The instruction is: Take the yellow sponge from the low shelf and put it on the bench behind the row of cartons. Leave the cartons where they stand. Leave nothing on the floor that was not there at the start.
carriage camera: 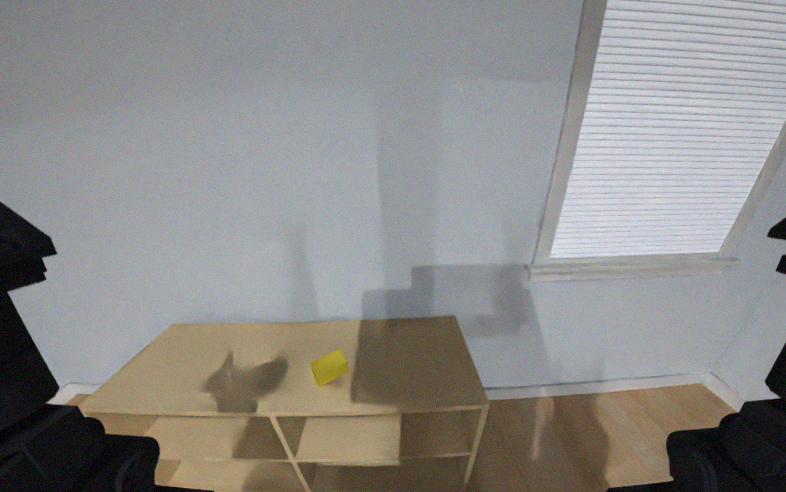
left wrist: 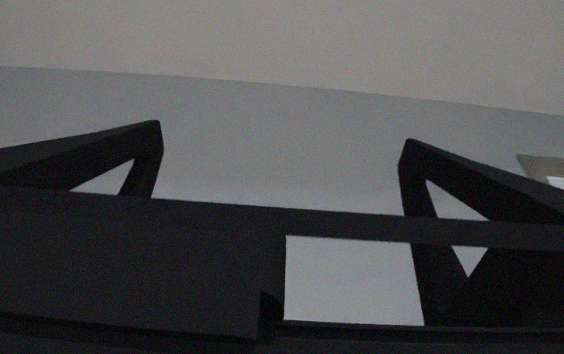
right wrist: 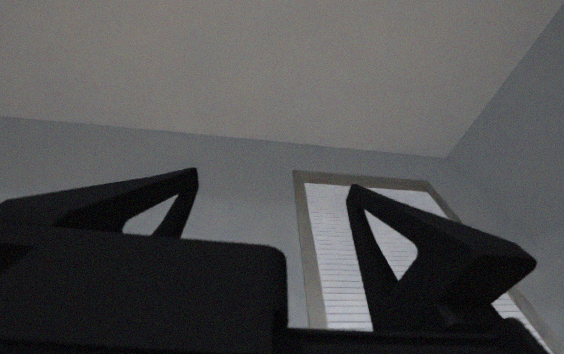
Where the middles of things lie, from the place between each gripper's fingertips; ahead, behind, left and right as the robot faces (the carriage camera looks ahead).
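My left hand is well above the yellow sponge point(carriage camera: 327, 368), and it's a long way short of it and a good bit to the left of it.
As for my right hand, the sponge is far ahead of it, well below it and a long way to the left of it.
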